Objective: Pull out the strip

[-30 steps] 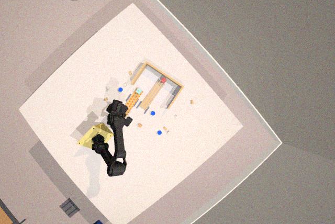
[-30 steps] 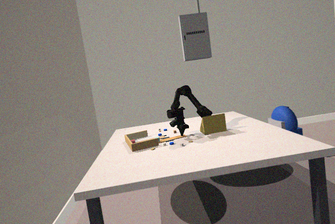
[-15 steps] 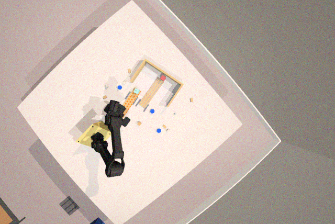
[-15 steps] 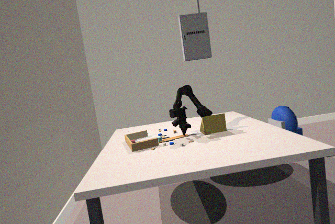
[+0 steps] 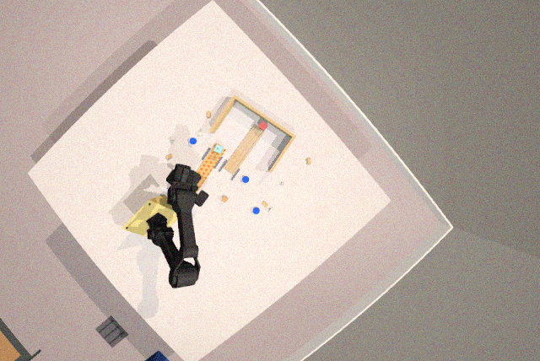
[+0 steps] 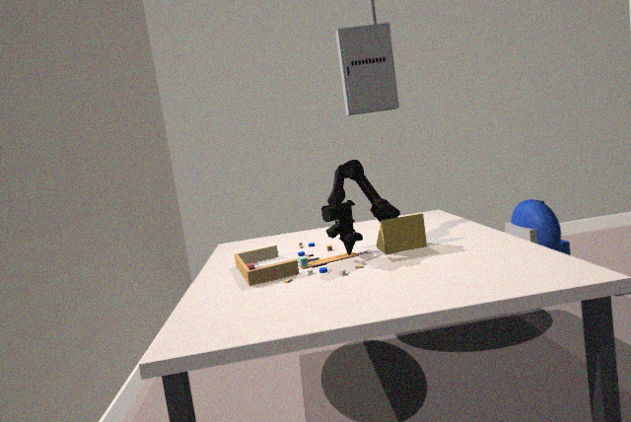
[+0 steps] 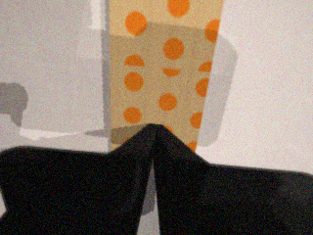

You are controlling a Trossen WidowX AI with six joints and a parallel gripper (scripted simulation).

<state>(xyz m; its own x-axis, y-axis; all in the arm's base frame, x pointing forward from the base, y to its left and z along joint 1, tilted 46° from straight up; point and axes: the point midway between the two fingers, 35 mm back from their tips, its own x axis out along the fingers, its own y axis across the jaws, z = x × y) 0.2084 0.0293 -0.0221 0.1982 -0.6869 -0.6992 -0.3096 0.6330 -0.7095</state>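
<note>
Now: the light teal cube 19 cm ahead of my gripper tip, 7 cm to the left of it and 2 cm above it.
</note>
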